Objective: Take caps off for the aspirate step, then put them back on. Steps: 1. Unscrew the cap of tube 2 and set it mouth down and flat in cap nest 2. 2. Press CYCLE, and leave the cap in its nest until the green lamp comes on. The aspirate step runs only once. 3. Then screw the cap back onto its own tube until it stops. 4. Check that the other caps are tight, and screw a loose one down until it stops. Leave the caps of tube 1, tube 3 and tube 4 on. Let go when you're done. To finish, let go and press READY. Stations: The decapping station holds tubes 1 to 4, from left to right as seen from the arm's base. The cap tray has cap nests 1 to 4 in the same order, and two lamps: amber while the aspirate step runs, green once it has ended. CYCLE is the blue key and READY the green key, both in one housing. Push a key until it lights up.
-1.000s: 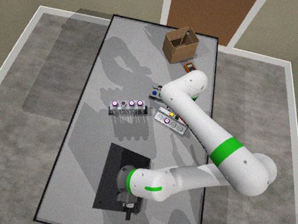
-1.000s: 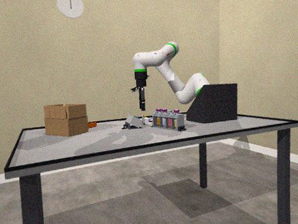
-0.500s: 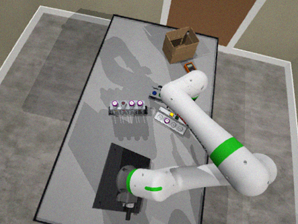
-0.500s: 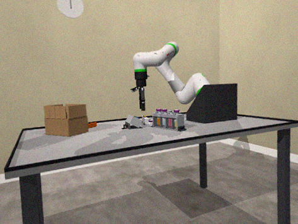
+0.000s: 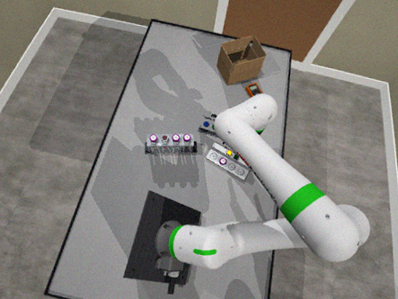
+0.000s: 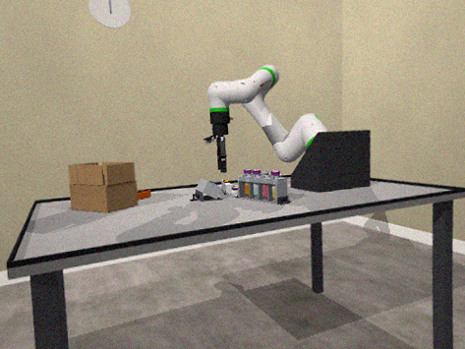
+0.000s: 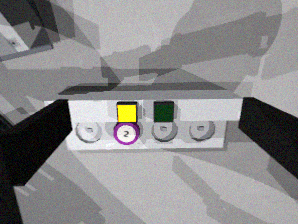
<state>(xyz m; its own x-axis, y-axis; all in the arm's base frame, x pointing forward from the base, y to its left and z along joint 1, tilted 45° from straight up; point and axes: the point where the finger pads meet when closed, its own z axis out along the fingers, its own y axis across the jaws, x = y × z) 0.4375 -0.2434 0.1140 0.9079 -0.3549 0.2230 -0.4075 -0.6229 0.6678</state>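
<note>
My hand is 4 cm past the purple cap marked 2, 5 cm to the right of it and 9 cm above it. Round my hand: key housing 14 cm ahead, 14 cm to the left, 5 cm below; green key 12 cm ahead, 12 cm to the left, 4 cm below; blue key 13 cm ahead, 16 cm to the left, 4 cm below.
</note>
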